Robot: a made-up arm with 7 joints.
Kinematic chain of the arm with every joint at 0, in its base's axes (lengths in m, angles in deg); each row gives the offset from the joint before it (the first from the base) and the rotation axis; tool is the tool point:
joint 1: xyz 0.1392 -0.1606 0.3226 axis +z
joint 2: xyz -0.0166 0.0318 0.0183 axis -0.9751 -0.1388 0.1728
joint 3: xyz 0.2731 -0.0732 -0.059 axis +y
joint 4: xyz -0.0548 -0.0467 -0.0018 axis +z
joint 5: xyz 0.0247 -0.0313 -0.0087 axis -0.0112 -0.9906 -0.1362
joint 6: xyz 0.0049 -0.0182 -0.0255 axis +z
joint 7: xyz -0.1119 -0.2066 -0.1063 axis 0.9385 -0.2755 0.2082
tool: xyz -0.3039 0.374 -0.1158
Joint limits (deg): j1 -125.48..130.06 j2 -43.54..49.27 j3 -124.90..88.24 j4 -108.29..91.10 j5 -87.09..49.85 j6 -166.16..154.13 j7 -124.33..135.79
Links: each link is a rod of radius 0.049 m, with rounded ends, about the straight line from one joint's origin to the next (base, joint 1, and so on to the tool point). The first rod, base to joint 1, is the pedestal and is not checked.
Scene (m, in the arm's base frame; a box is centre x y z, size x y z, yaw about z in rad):
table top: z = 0
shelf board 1: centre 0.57 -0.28 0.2 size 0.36 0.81 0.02 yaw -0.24
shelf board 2: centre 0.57 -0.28 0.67 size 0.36 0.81 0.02 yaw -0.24
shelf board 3: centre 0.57 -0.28 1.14 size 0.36 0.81 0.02 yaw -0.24
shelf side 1: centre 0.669 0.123 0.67 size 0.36 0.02 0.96 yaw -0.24
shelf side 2: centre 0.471 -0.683 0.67 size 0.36 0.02 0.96 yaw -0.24
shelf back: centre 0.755 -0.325 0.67 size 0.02 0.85 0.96 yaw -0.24
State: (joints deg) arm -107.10 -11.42 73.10 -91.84 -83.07 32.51 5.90
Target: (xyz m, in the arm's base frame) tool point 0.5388 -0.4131 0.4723
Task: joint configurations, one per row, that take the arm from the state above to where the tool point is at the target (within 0.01 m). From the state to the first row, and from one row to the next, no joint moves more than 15 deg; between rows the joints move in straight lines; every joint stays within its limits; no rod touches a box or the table.
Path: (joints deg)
1: -110.16 -7.91 65.93 -84.12 -69.37 42.62 7.43
2: -113.23 -4.39 58.76 -76.40 -55.68 52.73 8.96
3: -116.29 -0.88 51.59 -68.67 -41.98 62.83 10.48
4: -119.35 2.63 44.42 -60.95 -28.29 72.94 12.01
5: -122.42 6.15 37.25 -53.23 -14.59 83.05 13.54
6: -125.48 9.66 30.08 -45.51 -0.90 93.16 15.07
7: -118.75 8.77 36.02 -55.75 -10.25 81.16 10.50
8: -112.02 7.87 41.95 -66.00 -19.60 69.16 5.94
9: -105.29 6.98 47.88 -76.24 -28.95 57.16 1.37
10: -98.57 6.08 53.82 -86.49 -38.30 45.16 -3.19
11: -91.84 5.19 59.75 -96.73 -47.66 33.15 -7.75

